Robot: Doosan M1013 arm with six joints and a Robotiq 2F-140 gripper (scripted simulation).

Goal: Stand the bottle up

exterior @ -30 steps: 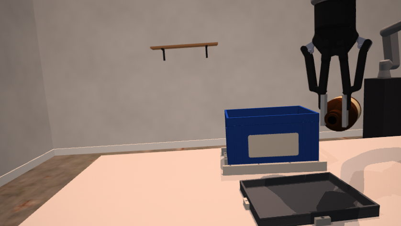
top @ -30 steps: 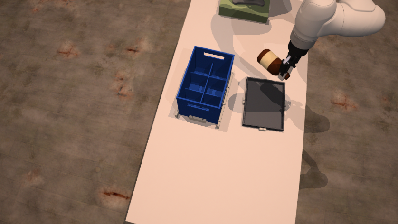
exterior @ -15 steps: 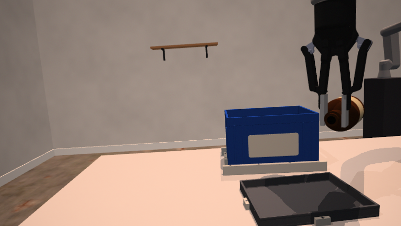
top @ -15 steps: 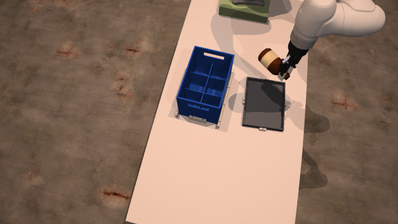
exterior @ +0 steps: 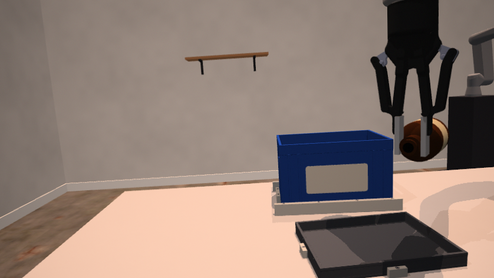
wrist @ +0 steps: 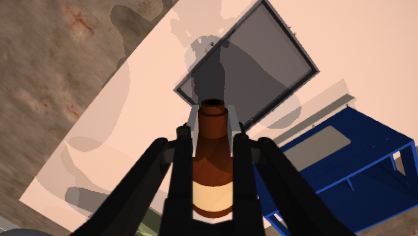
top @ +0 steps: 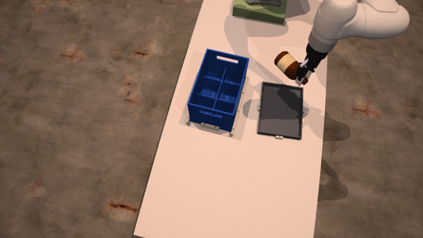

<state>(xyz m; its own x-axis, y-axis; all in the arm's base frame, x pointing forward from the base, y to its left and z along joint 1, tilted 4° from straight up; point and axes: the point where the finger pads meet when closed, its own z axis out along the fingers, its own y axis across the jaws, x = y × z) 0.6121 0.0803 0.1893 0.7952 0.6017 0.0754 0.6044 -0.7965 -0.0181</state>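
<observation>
Now: hand 4 cm past the brown bottle, 3 cm to the left of it and 2 cm above it. Also, from my hand: blue crate 1 cm behind, 33 cm to the right, 14 cm below; then dark grey tray 5 cm ahead, 5 cm to the right, 21 cm below.
</observation>
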